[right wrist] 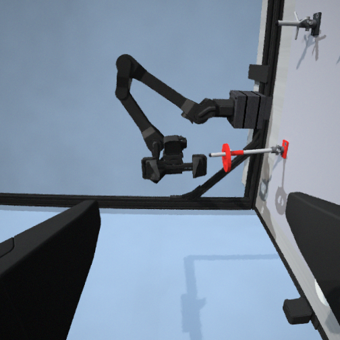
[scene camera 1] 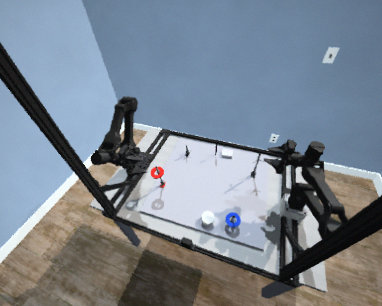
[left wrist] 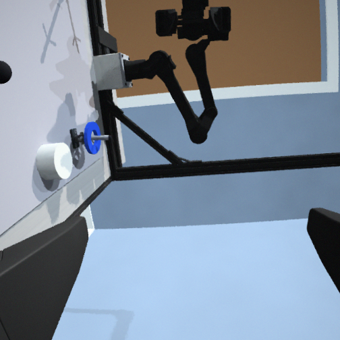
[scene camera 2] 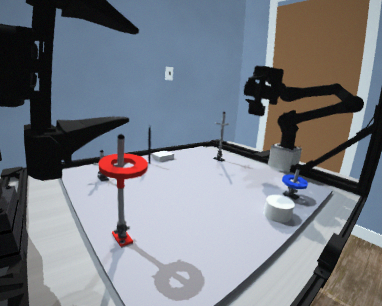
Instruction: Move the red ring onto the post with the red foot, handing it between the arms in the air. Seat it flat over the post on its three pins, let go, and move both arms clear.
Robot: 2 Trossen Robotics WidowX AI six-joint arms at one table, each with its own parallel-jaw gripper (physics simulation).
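Places are measured from the left arm's base along level axes (x down, y ahead, z right), in centimetres.
Pixels of known places: left gripper, fingertip midpoint: [scene camera 1: 144,166] [scene camera 2: 131,76]; right gripper, fingertip midpoint: [scene camera 1: 265,154] [scene camera 2: 247,89]; right arm's base, origin of the base link: [scene camera 1: 295,204] [scene camera 2: 286,146].
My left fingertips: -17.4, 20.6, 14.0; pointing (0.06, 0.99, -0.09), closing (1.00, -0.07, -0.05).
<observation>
Ahead of a thing's pixels: the offset from my left fingertips to its top centre, as dx, dy, dz. "spot": to the spot under its first point.
The red ring @[+11.2, +1.1, -6.3] [scene camera 1: 152,173] [scene camera 2: 125,173] [right wrist: 226,164] sits level around the upper part of the post @[spot: +19.3, +0.7, -7.6] [scene camera 2: 121,205] [right wrist: 256,151] with the red foot @[spot: +26.2, +1.1, -7.7] [scene camera 1: 162,185] [scene camera 2: 122,240] [right wrist: 285,149]. The post's tip sticks up through it. A short red sleeve shows just under the ring; the pins cannot be made out. My left gripper [scene camera 1: 145,164] [scene camera 2: 133,75] [left wrist: 197,223] [right wrist: 176,177] is open and empty, apart from the ring, on its left in scene camera 1. My right gripper [scene camera 1: 267,155] [scene camera 2: 254,92] [left wrist: 192,25] [right wrist: 193,207] is open and empty, high on the far side of the table.
A blue ring @[+21.6, +45.2, -0.3] [scene camera 1: 227,220] [scene camera 2: 295,185] [left wrist: 88,140] is around a short post beside a white cylinder @[+23.5, +33.2, +2.4] [scene camera 1: 208,218] [scene camera 2: 279,209] [left wrist: 52,161]. A tall post @[spot: +21.7, +49.8, -34.9] [scene camera 2: 220,147] with cross pins, a thin black rod @[+13.0, +23.2, -43.7] [scene camera 2: 149,145], a white block @[+25.0, +30.6, -46.8] [scene camera 2: 163,156] and another short post @[spot: +23.3, +5.2, -36.7] [scene camera 1: 187,151] stand farther back.
</observation>
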